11 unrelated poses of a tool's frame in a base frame.
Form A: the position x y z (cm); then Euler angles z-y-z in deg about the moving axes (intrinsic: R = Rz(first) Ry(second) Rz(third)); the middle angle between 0 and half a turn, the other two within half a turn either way.
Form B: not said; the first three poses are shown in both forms.
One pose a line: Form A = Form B
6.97, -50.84, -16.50, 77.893, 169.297, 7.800 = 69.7, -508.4, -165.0, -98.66, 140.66, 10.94
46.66, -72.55, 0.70, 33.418, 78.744, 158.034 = 466.6, -725.5, 7.0, -96.42, -50.61, -132.04
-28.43, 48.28, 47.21, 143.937, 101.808, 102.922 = -284.3, 482.8, 472.1, 40.40, -108.02, -78.21
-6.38, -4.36, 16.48, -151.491, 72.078, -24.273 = -63.8, -43.6, 164.8, 93.10, 46.20, -142.75
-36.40, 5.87, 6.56, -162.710, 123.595, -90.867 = -364.0, 58.7, 65.6, -79.31, -109.47, 58.05
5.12, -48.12, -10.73, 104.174, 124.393, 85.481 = 51.2, -481.2, -107.3, 25.23, -153.30, -81.63
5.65, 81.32, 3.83, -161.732, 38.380, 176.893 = 56.5, 813.2, 38.3, 7.14, -37.82, 14.59
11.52, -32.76, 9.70, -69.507, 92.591, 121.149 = 115.2, -327.6, 97.0, 94.75, -8.84, 39.62
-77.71, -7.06, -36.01, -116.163, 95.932, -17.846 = -777.1, -70.6, -360.1, 87.14, 75.32, -95.58
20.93, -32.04, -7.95, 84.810, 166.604, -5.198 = 209.3, -320.4, -79.5, -119.68, 119.66, 12.72
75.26, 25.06, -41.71, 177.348, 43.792, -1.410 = 752.6, 250.6, -417.1, -65.75, 0.71, 163.50
